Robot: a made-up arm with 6 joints. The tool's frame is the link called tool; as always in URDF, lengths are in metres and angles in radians. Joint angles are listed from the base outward. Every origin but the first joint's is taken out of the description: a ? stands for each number. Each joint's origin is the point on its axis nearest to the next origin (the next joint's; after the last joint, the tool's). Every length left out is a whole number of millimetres.
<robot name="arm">
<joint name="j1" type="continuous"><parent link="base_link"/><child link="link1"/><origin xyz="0.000 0.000 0.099"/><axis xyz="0 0 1"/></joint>
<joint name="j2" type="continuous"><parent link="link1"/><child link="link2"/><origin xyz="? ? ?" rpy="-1.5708 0.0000 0.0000"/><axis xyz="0 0 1"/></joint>
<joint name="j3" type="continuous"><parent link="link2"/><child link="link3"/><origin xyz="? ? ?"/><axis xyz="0 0 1"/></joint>
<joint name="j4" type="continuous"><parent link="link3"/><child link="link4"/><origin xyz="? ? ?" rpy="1.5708 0.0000 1.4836"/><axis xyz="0 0 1"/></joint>
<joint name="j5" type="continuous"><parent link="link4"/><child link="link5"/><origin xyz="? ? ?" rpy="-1.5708 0.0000 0.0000"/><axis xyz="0 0 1"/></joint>
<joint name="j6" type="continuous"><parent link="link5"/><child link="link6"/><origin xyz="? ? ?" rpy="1.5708 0.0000 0.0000"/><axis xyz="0 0 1"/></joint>
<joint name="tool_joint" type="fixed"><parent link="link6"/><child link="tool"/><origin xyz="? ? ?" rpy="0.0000 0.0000 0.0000"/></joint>
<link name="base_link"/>
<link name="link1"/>
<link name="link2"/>
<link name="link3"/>
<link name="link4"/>
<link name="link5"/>
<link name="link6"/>
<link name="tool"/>
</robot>
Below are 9 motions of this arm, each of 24 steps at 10 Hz.
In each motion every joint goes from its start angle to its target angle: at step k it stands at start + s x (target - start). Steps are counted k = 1, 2, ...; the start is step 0. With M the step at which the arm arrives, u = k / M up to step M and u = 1 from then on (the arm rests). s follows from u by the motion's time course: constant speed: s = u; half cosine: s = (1 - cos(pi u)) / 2; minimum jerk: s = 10 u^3 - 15 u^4 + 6 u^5.
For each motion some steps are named. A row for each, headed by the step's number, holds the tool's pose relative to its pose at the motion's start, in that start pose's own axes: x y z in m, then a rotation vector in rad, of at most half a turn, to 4 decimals.
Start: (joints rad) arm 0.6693 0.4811 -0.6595 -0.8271 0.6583 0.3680
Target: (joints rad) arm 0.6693 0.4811 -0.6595 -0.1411 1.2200 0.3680
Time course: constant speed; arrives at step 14
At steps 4, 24:
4: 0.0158 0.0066 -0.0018 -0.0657 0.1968 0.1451
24: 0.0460 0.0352 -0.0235 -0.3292 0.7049 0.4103

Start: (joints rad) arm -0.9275 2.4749 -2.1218 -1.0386 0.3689 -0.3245
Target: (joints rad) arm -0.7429 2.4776 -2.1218 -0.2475 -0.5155 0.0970
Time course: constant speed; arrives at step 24
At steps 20, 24:
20: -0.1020 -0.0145 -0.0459 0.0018 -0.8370 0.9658
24: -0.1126 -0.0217 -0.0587 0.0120 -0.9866 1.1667

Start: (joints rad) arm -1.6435 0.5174 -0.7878 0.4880 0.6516 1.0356
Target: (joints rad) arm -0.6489 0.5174 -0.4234 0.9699 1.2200 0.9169
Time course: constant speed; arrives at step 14
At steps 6, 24:
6: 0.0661 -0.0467 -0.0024 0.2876 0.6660 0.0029
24: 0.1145 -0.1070 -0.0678 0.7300 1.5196 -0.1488

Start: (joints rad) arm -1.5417 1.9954 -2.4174 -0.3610 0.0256 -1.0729
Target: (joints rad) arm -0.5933 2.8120 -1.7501 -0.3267 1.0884 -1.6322
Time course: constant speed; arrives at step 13
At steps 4, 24:
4: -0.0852 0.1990 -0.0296 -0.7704 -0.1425 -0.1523
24: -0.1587 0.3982 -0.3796 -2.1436 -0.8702 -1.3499

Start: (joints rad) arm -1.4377 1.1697 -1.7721 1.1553 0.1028 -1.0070
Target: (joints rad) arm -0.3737 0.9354 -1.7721 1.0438 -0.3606 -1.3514
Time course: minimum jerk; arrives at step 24
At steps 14, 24:
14: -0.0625 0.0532 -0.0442 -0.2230 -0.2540 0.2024
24: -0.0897 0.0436 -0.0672 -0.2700 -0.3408 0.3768

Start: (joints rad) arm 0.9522 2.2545 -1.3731 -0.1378 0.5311 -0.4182
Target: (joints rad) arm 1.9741 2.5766 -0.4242 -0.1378 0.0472 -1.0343
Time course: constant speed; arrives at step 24
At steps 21, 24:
21: 0.1998 0.2062 0.0312 -0.4391 0.4692 -1.4716
24: 0.2330 0.1989 0.0190 -0.4832 0.5600 -1.6687

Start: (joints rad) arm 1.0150 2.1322 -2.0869 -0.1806 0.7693 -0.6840
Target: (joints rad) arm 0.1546 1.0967 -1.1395 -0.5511 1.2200 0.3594
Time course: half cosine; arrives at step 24
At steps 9, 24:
9: 0.0927 -0.0513 -0.0665 0.1501 0.2892 0.4301
24: 0.2442 0.0017 -0.2388 0.7706 0.8419 1.4172

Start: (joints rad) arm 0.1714 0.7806 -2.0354 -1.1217 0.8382 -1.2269
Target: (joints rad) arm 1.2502 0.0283 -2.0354 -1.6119 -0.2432 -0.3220
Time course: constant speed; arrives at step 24
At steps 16, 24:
16: 0.1974 0.0397 -0.0132 0.8237 -0.3245 1.1519
24: 0.2594 0.1568 0.0222 1.1357 -0.4031 1.6264

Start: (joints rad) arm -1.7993 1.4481 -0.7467 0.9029 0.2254 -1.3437
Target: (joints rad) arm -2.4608 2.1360 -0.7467 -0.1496 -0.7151 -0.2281
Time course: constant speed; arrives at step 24
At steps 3, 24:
3: 0.0212 -0.0241 0.0114 0.1387 0.0827 0.0772
24: 0.1738 -0.1144 0.0362 0.6332 0.0343 0.4975

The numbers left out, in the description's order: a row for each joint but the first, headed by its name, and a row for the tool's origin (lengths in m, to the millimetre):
j2: 0.000 0.000 0.000
j3: -0.191 -0.026 0.000
j4: 0.199 -0.035 0.000
j5: 0.000 0.000 0.000
j6: 0.000 -0.083 0.000
tool: 0.000 0.000 0.000

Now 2 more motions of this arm.
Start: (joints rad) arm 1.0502 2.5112 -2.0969 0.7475 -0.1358 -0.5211
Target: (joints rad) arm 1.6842 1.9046 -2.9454 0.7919 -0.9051 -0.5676
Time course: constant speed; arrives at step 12
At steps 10, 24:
10: -0.2942 0.1235 -0.3179 -0.3650 -1.4213 0.6989
24: -0.3114 0.0865 -0.3935 -0.3797 -1.6036 1.0026

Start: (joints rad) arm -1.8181 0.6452 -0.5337 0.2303 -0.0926 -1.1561
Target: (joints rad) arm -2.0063 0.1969 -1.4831 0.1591 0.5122 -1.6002
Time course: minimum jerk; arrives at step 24
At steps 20, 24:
20: -0.1291 -0.1386 -0.2270 0.7502 -0.2229 -0.5910
24: -0.1319 -0.1375 -0.2394 0.7808 -0.2224 -0.6147

